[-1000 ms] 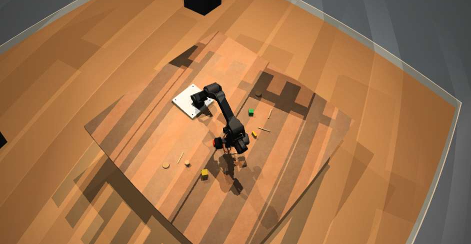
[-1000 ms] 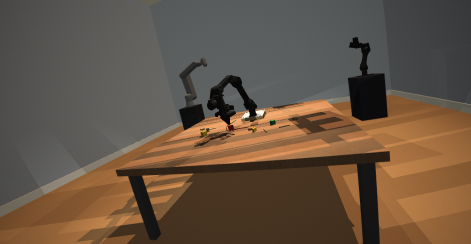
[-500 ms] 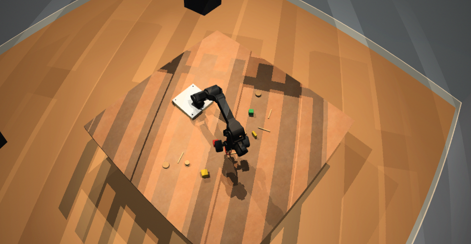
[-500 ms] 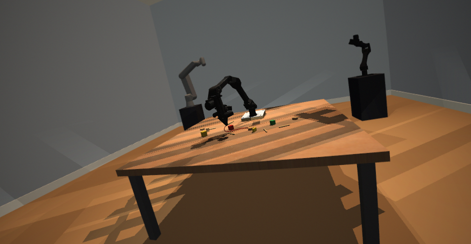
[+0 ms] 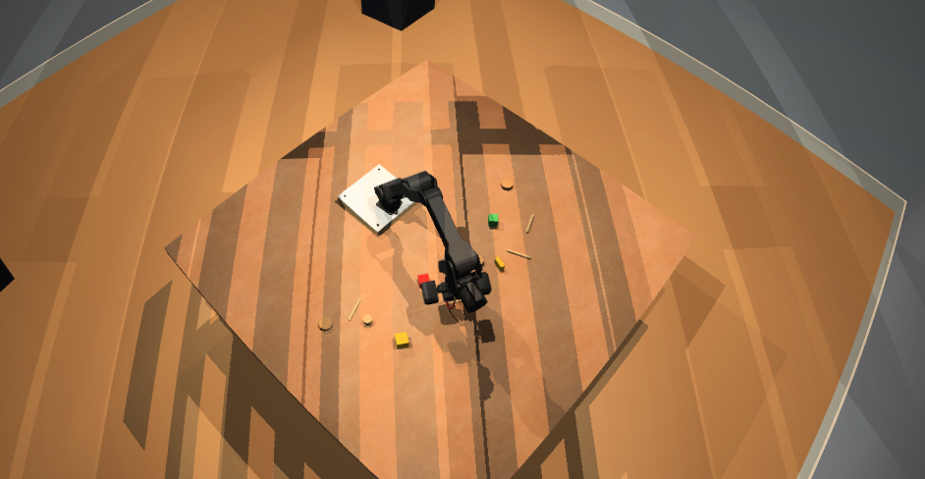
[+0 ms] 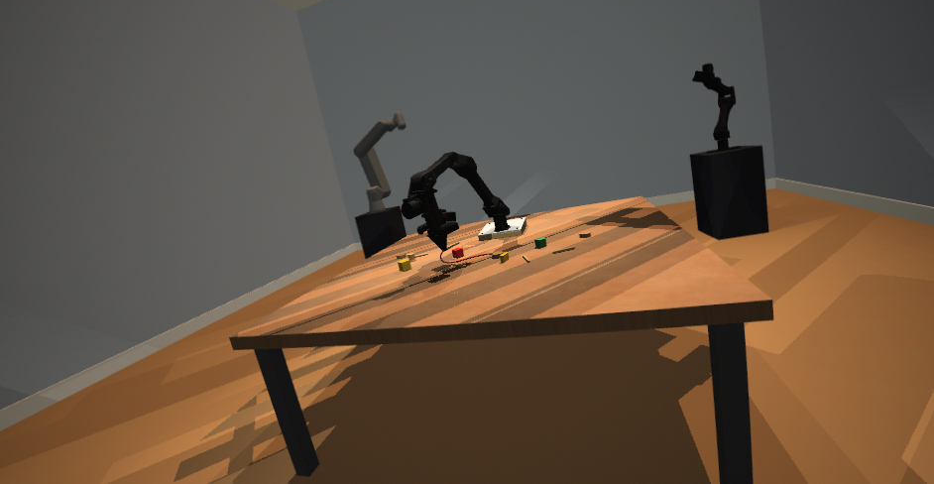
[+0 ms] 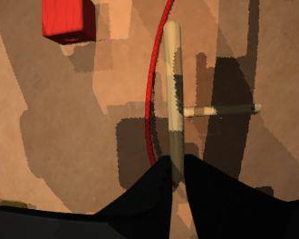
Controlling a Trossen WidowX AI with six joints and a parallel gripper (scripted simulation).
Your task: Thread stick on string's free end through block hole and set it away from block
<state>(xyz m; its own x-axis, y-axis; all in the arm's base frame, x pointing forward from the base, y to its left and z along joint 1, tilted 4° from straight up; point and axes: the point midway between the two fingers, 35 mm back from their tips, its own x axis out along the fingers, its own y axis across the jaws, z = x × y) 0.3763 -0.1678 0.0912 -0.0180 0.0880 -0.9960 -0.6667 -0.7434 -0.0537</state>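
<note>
Right now my gripper tip is 120 mm past the red block, 40 mm above it and 10 mm to the right of it. Also, from my gripper tip: thin wooden stick: 10 mm to the left, 10 mm behind; green cube: 330 mm to the left, 80 mm behind, 50 mm below; round wooden button: 180 mm to the left, 50 mm below, 40 mm behind.
</note>
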